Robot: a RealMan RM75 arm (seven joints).
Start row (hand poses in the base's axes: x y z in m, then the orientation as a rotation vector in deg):
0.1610, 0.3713, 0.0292, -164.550, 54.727, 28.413
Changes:
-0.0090, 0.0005, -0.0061, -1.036, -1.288, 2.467
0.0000, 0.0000, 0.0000, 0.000, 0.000, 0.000
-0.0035, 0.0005, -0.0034, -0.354, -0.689, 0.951
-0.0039, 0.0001, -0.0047, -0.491, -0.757, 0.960
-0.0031, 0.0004, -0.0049, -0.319, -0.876, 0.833
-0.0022, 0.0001, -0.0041, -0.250, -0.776, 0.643
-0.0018, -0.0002, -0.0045, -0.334, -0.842, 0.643
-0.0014, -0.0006, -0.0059, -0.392, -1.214, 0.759
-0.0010, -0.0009, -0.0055, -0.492, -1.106, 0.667
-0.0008, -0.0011, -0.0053, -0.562, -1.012, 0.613
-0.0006, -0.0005, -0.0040, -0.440, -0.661, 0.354
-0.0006, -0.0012, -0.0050, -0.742, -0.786, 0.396
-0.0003, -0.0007, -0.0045, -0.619, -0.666, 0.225
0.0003, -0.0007, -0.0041, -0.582, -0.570, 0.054
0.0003, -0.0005, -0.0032, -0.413, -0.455, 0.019
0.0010, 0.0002, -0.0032, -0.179, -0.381, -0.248
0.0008, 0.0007, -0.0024, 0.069, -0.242, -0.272
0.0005, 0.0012, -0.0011, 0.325, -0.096, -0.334
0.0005, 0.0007, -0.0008, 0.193, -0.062, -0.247
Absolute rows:
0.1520, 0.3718, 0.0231, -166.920, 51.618, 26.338
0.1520, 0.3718, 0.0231, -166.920, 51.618, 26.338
0.1485, 0.3723, 0.0197, -167.763, 50.355, 25.253
0.1446, 0.3724, 0.0150, -168.715, 49.127, 24.017
0.1415, 0.3728, 0.0101, -169.417, 47.979, 22.640
0.1393, 0.3729, 0.0060, -169.944, 47.078, 21.422
0.1375, 0.3727, 0.0015, -170.530, 46.202, 20.075
0.1361, 0.3721, -0.0044, -171.183, 45.137, 18.146
0.1351, 0.3712, -0.0099, -171.867, 44.248, 16.340
0.1343, 0.3701, -0.0152, -172.578, 43.464, 14.647
0.1337, 0.3696, -0.0192, -173.079, 43.042, 13.513
0.1331, 0.3684, -0.0242, -173.858, 42.648, 12.090
0.1328, 0.3677, -0.0287, -174.452, 42.473, 10.878
0.1331, 0.3670, -0.0328, 174.341, -42.400, -9.784
0.1334, 0.3665, -0.0360, 174.099, -42.339, -8.924
0.1344, 0.3667, -0.0392, 173.965, -42.716, -8.278
0.1352, 0.3674, -0.0416, 174.013, -43.159, -7.945
0.1357, 0.3686, -0.0427, 174.235, -43.729, -7.940
0.1362, 0.3693, -0.0435, -174.298, 44.130, 7.927

